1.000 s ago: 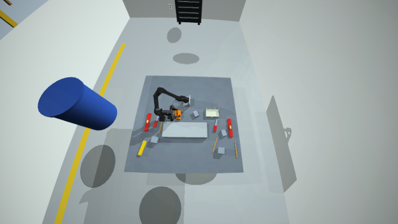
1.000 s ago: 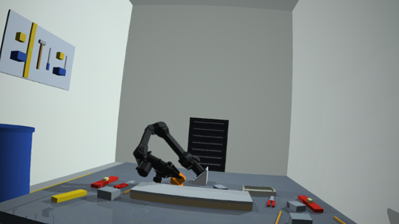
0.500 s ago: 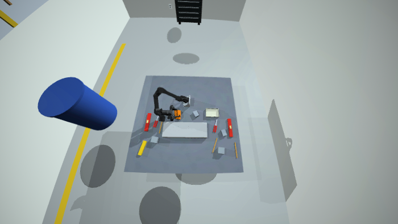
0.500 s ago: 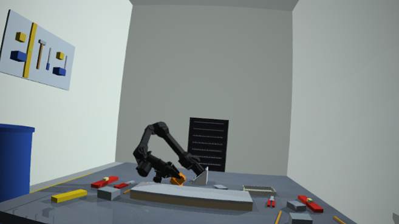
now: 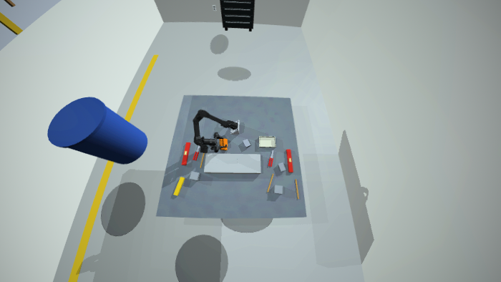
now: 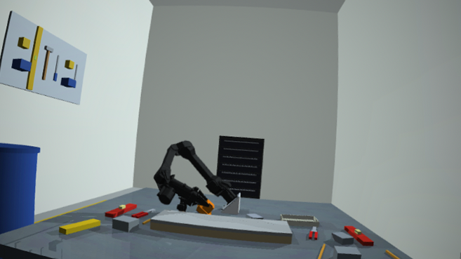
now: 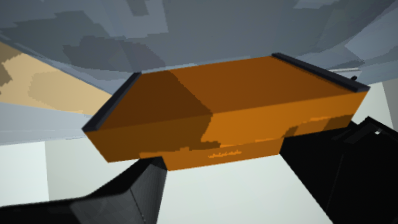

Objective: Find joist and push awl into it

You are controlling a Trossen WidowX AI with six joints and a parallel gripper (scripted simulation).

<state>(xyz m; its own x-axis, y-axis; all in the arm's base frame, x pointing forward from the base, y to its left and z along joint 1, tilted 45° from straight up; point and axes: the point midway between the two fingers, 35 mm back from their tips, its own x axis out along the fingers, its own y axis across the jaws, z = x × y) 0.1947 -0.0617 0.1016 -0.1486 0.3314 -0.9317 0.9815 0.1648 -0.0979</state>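
My gripper tip is now 1 cm short of the orange stud finder and 1 cm above it. Also, from my gripper tip: awl 14 cm to the right, 6 cm below, 2 cm ahead; tray 42 cm to the left, 6 cm behind, 5 cm below; yellow bar 43 cm ahead, 37 cm to the right, 5 cm below.
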